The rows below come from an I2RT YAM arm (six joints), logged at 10 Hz.
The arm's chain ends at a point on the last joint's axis. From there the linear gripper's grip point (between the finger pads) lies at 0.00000 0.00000 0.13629 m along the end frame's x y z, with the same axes.
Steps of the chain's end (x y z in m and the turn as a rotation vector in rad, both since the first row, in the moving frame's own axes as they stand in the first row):
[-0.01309, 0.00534, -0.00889, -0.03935, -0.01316, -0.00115]
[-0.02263, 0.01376, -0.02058, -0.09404, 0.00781, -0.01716]
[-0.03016, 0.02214, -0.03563, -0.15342, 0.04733, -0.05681]
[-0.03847, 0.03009, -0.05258, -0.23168, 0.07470, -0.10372]
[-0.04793, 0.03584, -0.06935, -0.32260, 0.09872, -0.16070]
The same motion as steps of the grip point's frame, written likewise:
[-0.01488, 0.01070, -0.00901, -0.03935, -0.01316, -0.00115]
[-0.02146, 0.02655, -0.02119, -0.09404, 0.00781, -0.01716]
[-0.02315, 0.04277, -0.03738, -0.15342, 0.04733, -0.05681]
[-0.02678, 0.06077, -0.05659, -0.23168, 0.07470, -0.10372]
[-0.03129, 0.07772, -0.07702, -0.32260, 0.09872, -0.16070]

